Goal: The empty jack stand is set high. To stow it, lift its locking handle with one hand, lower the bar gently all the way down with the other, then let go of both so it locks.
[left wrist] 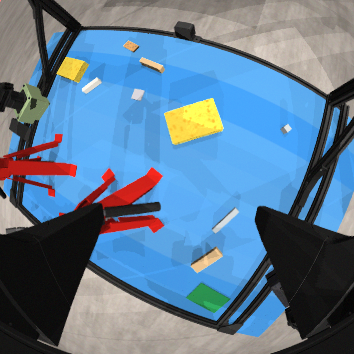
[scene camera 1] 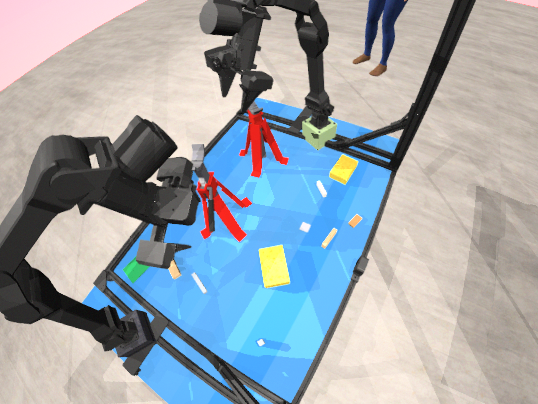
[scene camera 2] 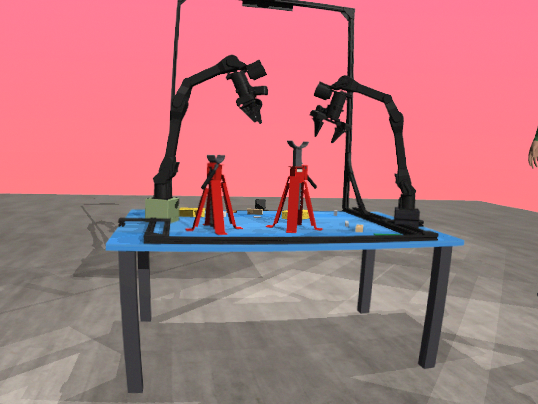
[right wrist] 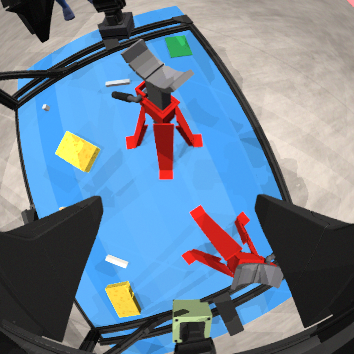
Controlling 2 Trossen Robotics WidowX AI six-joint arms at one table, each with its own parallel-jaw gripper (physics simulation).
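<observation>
The high-set red jack stand (scene camera 1: 227, 220) (scene camera 2: 295, 200) (left wrist: 132, 192) (right wrist: 163, 145) stands upright. Its grey saddle (scene camera 1: 198, 152) (scene camera 2: 298, 146) (right wrist: 155, 70) is empty, on a raised dark bar. Its black locking handle (scene camera 1: 211, 210) (scene camera 2: 312, 181) (left wrist: 135, 208) (right wrist: 122, 96) slants down at the side. My left gripper (scene camera 2: 325, 139) (left wrist: 181, 213) is open and empty, above and to the right of the saddle in scene camera 2, touching nothing. My right gripper (scene camera 1: 234, 103) (scene camera 2: 259, 121) (right wrist: 180, 203) is open and empty, high between the two stands in scene camera 2; its fingers overlap there.
A second, lower red stand (scene camera 1: 256, 145) (scene camera 2: 216, 200) (left wrist: 45, 167) (right wrist: 215, 232) is beside the first. Yellow sponges (scene camera 1: 274, 266) (left wrist: 194, 121), a green piece (left wrist: 208, 297) (right wrist: 178, 46) and small blocks lie on the blue table. A black frame (scene camera 2: 290, 240) runs around its edge.
</observation>
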